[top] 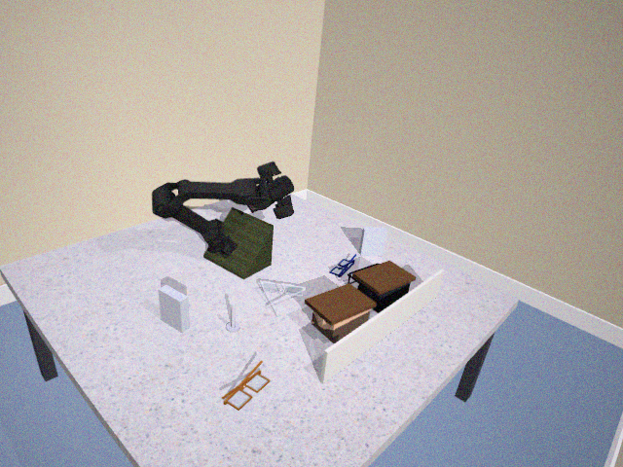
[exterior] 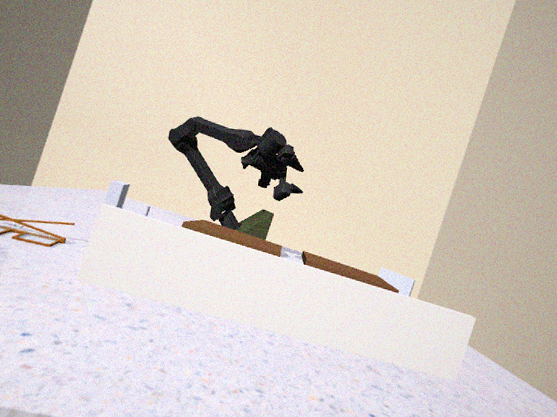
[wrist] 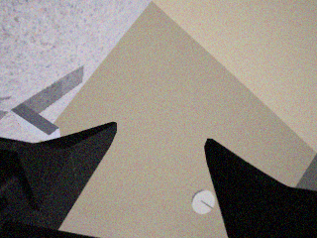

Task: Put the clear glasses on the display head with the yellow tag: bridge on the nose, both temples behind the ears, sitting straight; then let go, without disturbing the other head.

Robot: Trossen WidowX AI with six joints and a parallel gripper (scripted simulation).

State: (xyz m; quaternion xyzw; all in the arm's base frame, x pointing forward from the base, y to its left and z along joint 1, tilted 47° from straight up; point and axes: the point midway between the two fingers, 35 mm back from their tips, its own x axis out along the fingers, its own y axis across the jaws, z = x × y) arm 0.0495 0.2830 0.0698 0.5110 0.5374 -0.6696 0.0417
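My gripper tip is 370 mm to the left of the metal stand post, 270 mm above it and 250 mm short of it. The rest, counted from my gripper tip: skin-coloured head: 410 mm ahead, 240 mm below, 120 mm to the right; white wall: 530 mm ahead, 240 mm below, 10 mm to the right; dark head: 390 mm ahead, 240 mm below, 90 mm to the left.
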